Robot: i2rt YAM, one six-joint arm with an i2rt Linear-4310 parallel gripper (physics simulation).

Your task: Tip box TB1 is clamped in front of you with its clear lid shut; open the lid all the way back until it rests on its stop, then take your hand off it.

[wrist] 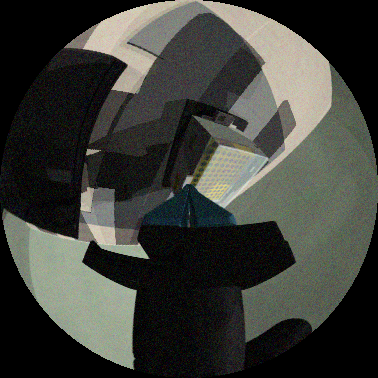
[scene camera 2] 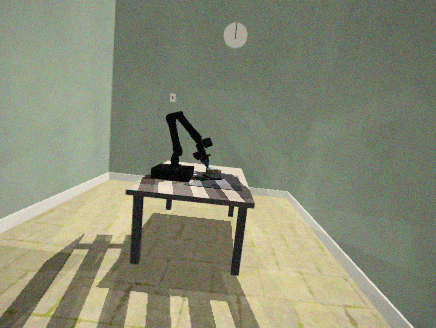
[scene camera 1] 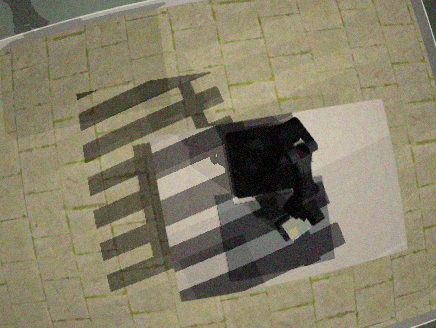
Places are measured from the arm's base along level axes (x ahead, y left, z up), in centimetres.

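Pixels of known places: gripper, fingertip midpoint: (wrist: 188, 188) (scene camera 2: 208, 167) (scene camera 1: 292, 215); arm's base, link origin: (scene camera 2: 174, 166) (scene camera 1: 268, 158).
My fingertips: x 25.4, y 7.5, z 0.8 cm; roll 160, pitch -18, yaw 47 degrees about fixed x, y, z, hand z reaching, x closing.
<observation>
Ahead of a thing's pixels: the offset from my fingertips to its middle. "spot": to the spot under its first point. Level surfaces: height alone.
Tip box TB1 @(dy +2.1, dx +4.4, dz -3.7 cm) (scene camera 1: 294, 231) (scene camera 2: 214, 174) (wrist: 196, 145) is a grey box with a yellow perforated tip rack at its top, in a dark holder @(spot: dy +1.9, dx -1.1, dz -6.7 cm) (wrist: 177, 137). Its clear lid @(spot: dy +6.9, dx +5.4, dz +0.2 cm) (wrist: 254, 169) shows as a pale, see-through edge along the far right side of the rack in the wrist view and appears to lie shut over it. My gripper (scene camera 2: 208, 167) (wrist: 188, 188) is shut and empty, its blue fingertips together at the near end of the box's top. They overlap the box corner in the wrist view; whether they touch the lid I cannot tell. In scene camera 1 the arm hides the fingertips.
The black arm base (scene camera 1: 257, 165) (scene camera 2: 172, 173) (wrist: 42, 145) stands beside the box on the pale table @(dz -7.9 cm) (scene camera 1: 370, 155). A blue-grey mat @(dz -7.6 cm) (scene camera 1: 239, 214) lies under the box. Dark striped shadows cross the table, mat and box.
</observation>
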